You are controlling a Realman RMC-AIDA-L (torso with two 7-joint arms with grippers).
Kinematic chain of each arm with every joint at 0, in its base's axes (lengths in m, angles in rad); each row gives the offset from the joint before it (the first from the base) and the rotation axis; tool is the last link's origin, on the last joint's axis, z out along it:
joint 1: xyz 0 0 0.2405 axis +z
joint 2: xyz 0 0 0 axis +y
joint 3: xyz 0 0 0.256 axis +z
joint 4: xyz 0 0 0 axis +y
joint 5: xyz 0 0 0.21 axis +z
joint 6: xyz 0 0 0 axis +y
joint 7: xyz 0 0 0.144 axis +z
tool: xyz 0 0 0
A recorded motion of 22 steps. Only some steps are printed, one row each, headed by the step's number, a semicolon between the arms.
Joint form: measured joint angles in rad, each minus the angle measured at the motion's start. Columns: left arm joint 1, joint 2, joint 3, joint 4, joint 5, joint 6, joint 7; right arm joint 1, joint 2, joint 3, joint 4, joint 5, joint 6, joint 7.
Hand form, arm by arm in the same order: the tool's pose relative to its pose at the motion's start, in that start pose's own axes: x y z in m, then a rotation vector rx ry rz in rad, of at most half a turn. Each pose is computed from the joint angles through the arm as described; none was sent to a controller.
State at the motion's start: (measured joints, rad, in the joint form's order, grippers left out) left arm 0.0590 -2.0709 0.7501 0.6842 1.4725 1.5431 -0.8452; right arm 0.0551 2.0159 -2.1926 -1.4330 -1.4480 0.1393 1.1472
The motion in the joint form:
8: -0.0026 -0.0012 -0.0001 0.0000 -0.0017 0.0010 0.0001; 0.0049 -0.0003 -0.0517 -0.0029 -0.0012 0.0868 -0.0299
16: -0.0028 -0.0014 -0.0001 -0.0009 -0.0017 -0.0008 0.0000; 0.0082 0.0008 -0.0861 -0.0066 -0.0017 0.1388 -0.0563
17: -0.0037 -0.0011 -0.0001 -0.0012 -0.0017 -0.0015 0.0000; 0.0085 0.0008 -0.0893 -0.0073 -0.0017 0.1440 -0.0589
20: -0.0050 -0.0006 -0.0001 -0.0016 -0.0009 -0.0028 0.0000; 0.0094 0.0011 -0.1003 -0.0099 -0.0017 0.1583 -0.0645
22: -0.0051 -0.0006 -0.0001 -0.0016 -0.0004 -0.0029 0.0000; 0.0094 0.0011 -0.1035 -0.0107 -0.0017 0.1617 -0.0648
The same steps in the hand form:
8: 0.0007 0.0000 0.0012 -0.0012 0.0042 0.0004; -0.0027 0.0050 -0.0010 0.0311 0.0126 -0.0411
16: 0.0004 0.0000 0.0013 0.0001 0.0032 -0.0006; -0.0057 0.0091 -0.0019 0.0471 0.0165 -0.0731
17: 0.0005 -0.0003 0.0016 0.0001 0.0031 -0.0002; -0.0061 0.0093 -0.0020 0.0490 0.0168 -0.0761
20: 0.0005 -0.0006 0.0019 -0.0002 0.0021 0.0005; -0.0076 0.0108 -0.0023 0.0525 0.0159 -0.0829
22: 0.0004 -0.0006 0.0019 -0.0005 0.0017 0.0006; -0.0080 0.0113 -0.0025 0.0528 0.0156 -0.0835

